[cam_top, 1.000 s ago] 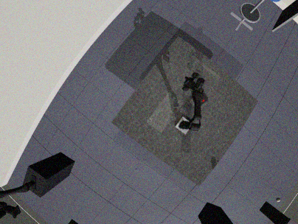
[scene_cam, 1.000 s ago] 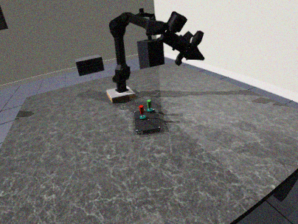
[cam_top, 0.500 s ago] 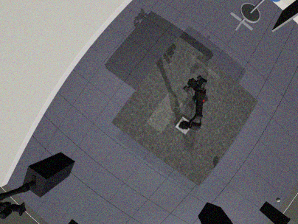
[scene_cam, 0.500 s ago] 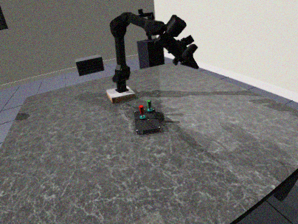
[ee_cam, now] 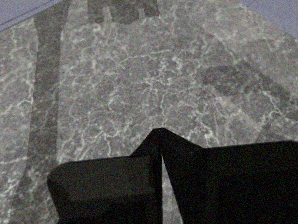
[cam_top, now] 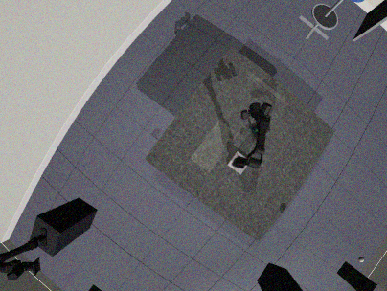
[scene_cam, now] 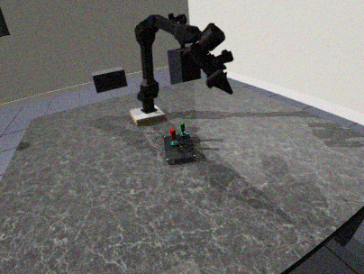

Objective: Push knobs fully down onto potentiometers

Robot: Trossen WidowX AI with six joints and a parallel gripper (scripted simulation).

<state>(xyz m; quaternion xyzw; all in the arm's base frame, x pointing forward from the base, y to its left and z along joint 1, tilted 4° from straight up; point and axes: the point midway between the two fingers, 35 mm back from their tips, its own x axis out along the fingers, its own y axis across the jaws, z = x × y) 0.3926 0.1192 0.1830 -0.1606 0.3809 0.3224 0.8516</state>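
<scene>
Right now my gripper tip is 100 mm past the green knob, 160 mm to the left of it and 110 mm above it. From my gripper tip the other things lie so: red knob 70 mm behind, 220 mm to the right, 110 mm below.
</scene>
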